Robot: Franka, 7 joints.
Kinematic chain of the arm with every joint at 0, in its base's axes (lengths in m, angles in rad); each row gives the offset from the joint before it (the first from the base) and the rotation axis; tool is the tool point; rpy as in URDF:
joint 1: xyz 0 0 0.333 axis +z
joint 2: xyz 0 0 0 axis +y
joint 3: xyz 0 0 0.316 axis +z
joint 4: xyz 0.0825 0 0 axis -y
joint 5: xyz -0.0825 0 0.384 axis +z
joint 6: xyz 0 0 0 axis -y
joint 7: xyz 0.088 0 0 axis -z
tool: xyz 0 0 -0.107 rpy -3.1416 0 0
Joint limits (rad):
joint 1: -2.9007..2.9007
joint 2: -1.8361..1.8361
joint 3: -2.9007..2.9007
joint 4: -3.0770..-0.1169
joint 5: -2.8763..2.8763
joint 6: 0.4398..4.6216
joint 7: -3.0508..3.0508
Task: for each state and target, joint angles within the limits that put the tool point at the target. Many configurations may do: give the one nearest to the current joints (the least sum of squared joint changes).
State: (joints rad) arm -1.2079 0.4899 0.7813 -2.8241 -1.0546 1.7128 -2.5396
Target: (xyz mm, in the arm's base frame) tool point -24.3 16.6 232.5
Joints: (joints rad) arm -1.1759 0.9971 0.4121 -3.0770 -0.3169 0.9180 -2.5396
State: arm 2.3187 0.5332 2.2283 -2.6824 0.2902 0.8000 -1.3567
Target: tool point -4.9 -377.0 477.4
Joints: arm 2.3922 0.3638 2.2454 -2.1771 0.3823 1.0995 -1.3567
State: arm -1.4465 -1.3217 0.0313 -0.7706 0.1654 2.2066 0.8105
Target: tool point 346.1 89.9 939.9
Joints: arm -1.7364 -1.1153 0.5727 -1.4409 0.2065 1.9454 0.8105
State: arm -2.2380 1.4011 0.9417 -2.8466 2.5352 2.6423 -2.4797
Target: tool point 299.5 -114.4 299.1
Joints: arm -2.5314 1.6651 1.4121 -2.9110 2.5593 2.5602 -2.4797
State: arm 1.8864 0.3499 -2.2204 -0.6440 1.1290 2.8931 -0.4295
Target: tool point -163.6 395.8 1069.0
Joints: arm 2.1948 0.6784 -2.2733 -0.3570 1.0720 2.7988 -0.4295
